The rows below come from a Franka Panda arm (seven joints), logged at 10 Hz.
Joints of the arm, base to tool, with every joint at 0 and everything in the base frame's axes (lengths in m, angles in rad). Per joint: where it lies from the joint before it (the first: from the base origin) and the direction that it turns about. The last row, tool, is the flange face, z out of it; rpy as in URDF.
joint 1: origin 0 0 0.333 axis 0 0 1
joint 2: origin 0 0 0 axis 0 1 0
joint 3: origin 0 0 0.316 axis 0 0 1
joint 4: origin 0.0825 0 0 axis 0 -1 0
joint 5: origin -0.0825 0 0.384 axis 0 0 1
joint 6: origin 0 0 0 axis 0 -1 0
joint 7: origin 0.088 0 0 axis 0 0 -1
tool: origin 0 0 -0.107 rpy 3.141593 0 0
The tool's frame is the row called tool.
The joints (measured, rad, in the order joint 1, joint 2, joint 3, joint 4, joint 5, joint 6, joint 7), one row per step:
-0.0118 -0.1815 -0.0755 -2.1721 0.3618 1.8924 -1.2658
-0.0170 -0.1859 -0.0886 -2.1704 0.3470 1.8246 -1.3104
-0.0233 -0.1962 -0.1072 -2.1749 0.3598 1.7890 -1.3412
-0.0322 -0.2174 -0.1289 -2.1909 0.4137 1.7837 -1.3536
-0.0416 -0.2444 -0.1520 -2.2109 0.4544 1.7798 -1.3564
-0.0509 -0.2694 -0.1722 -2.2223 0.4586 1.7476 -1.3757
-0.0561 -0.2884 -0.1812 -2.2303 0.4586 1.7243 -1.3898
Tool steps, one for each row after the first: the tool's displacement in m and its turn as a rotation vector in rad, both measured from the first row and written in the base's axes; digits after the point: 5 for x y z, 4 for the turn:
-0.00838 -0.00665 -0.00200 0.0074 0.0413 0.0519
-0.01507 -0.01580 -0.00102 0.0351 0.0545 0.0632
-0.02142 -0.02545 0.00298 0.0937 0.0395 0.0271
-0.02973 -0.03659 0.00748 0.1405 0.0255 -0.0144
-0.04036 -0.04696 0.01193 0.1628 0.0281 -0.0132
-0.04794 -0.05110 0.01550 0.1751 0.0296 -0.0039

